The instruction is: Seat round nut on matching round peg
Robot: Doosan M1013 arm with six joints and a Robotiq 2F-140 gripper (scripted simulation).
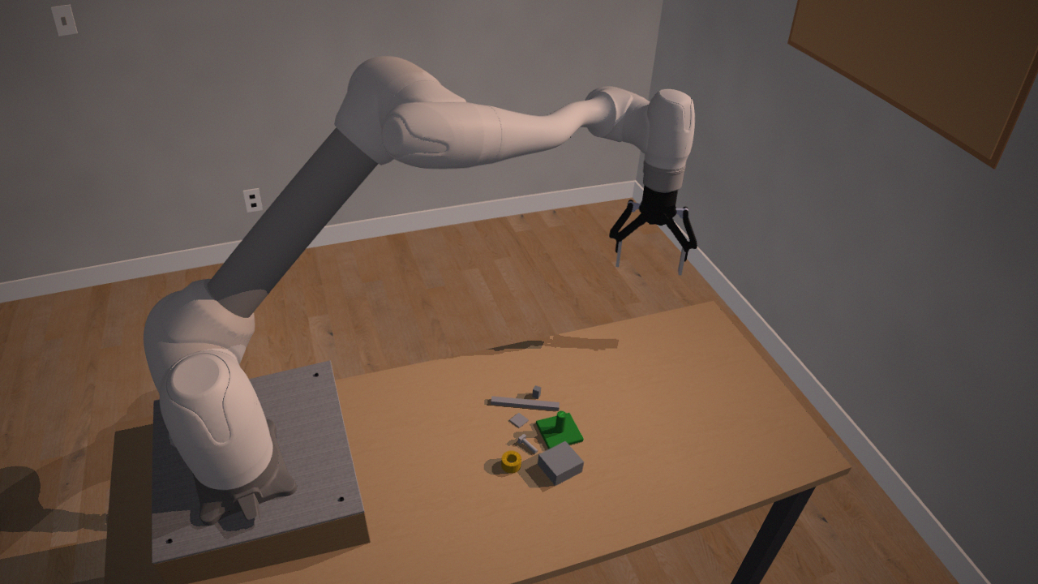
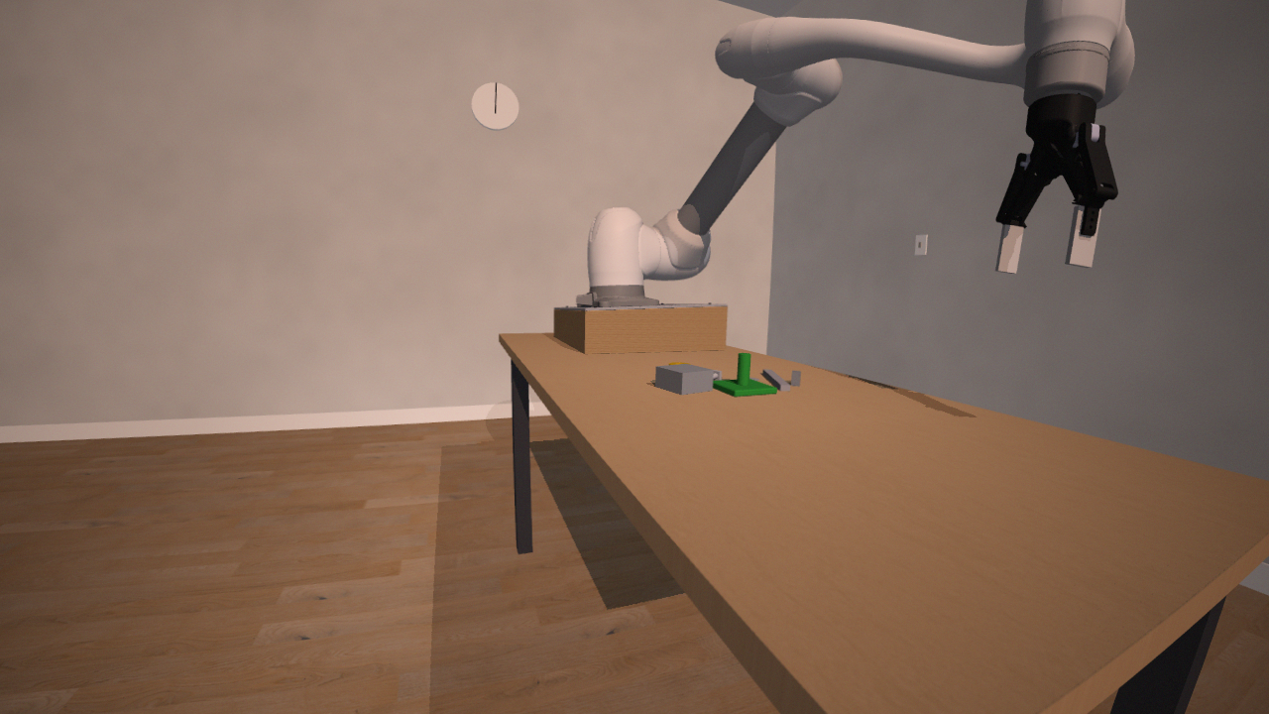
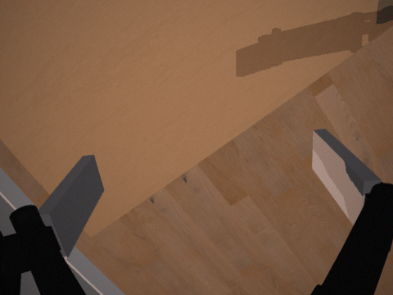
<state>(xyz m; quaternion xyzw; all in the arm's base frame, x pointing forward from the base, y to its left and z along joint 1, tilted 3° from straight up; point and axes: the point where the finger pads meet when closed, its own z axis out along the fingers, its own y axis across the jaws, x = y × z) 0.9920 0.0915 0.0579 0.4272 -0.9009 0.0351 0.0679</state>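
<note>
My gripper is now 42 cm past the grey bolt, 19 cm to the left of it and 21 cm above it. Round my hand: long grey bar 37 cm behind, 9 cm to the right, 21 cm below; small grey square plate 40 cm behind, 12 cm to the right, 21 cm below; small grey cube 33 cm behind, 7 cm to the right, 20 cm below.
</note>
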